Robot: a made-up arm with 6 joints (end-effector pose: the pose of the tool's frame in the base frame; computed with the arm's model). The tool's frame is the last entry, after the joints. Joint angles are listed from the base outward.
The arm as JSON. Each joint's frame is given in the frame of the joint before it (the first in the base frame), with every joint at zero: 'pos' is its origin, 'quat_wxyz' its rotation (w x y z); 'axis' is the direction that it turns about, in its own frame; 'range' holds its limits. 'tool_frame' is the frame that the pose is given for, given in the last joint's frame.
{
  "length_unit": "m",
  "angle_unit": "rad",
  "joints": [
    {
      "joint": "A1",
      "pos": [
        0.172,
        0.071,
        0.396
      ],
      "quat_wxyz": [
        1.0,
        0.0,
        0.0,
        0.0
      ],
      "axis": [
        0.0,
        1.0,
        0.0
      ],
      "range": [
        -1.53,
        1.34
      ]
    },
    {
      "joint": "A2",
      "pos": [
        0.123,
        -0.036,
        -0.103
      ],
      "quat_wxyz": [
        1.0,
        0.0,
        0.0,
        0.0
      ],
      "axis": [
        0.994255,
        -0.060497,
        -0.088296
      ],
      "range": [
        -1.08,
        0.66
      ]
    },
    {
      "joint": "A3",
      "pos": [
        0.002,
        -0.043,
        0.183
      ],
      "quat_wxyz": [
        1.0,
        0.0,
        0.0,
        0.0
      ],
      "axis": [
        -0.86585,
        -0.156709,
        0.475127
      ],
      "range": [
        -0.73,
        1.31
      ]
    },
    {
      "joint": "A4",
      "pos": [
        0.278,
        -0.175,
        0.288
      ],
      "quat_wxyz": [
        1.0,
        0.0,
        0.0,
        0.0
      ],
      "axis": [
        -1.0,
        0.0,
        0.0
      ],
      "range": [
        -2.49,
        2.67
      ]
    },
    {
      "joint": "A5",
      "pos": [
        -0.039,
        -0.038,
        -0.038
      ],
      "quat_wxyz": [
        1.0,
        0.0,
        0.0,
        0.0
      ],
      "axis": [
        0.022,
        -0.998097,
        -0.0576
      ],
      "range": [
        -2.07,
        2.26
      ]
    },
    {
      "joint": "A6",
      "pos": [
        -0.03,
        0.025,
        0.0
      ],
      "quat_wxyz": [
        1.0,
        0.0,
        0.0,
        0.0
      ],
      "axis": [
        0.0,
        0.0,
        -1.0
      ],
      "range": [
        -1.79,
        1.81
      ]
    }
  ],
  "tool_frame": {
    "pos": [
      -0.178,
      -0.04,
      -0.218
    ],
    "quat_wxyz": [
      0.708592,
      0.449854,
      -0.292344,
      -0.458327
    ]
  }
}
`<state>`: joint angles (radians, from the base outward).
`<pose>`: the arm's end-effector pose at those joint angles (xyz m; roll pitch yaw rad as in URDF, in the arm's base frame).
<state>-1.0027 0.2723 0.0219 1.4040 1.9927 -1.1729</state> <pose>0.0727 -0.4053 1.1318 -1.5671 0.1168 2.1809</pose>
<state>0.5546 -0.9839 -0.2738 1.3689 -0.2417 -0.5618</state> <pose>0.6337 0.1215 0.8128 -1.0660 -0.0291 0.0562</pose>
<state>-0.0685 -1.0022 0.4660 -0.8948 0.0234 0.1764</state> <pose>0.3110 0.2794 0.4350 0.8143 -0.4195 -1.0062</pose>
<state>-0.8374 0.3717 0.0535 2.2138 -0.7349 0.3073</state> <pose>-0.0208 -0.3792 0.6240 2.1747 -0.8071 2.7896</pose>
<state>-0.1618 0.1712 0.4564 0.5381 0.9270 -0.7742</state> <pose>0.6236 -0.3786 0.8019 0.1047 -1.1394 0.8115</pose>
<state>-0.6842 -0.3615 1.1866 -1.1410 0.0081 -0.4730</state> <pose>0.2503 0.1483 0.5516 0.9013 -0.5515 -0.1673</pose>
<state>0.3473 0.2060 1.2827 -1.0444 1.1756 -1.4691</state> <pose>0.7246 0.1532 0.4209 1.2681 -0.8773 0.5767</pose>
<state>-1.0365 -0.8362 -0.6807 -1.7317 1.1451 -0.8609</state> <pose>0.2861 0.1559 0.9509 -2.6080 0.0328 -1.2703</pose>
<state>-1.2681 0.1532 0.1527 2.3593 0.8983 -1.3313</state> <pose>-0.3046 -0.2078 1.0619 -1.7881 -0.4174 0.5825</pose>
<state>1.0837 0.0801 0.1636 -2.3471 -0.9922 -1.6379</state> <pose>0.5627 0.0882 0.3930 -2.4291 -0.0433 0.2594</pose>
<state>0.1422 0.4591 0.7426 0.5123 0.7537 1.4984</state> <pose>0.6562 -0.1366 0.4529 2.1241 0.2179 -2.0192</pose>
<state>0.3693 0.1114 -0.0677 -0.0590 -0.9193 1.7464</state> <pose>0.3989 -0.0642 0.5535 0.1030 -1.0288 -2.1815</pose>
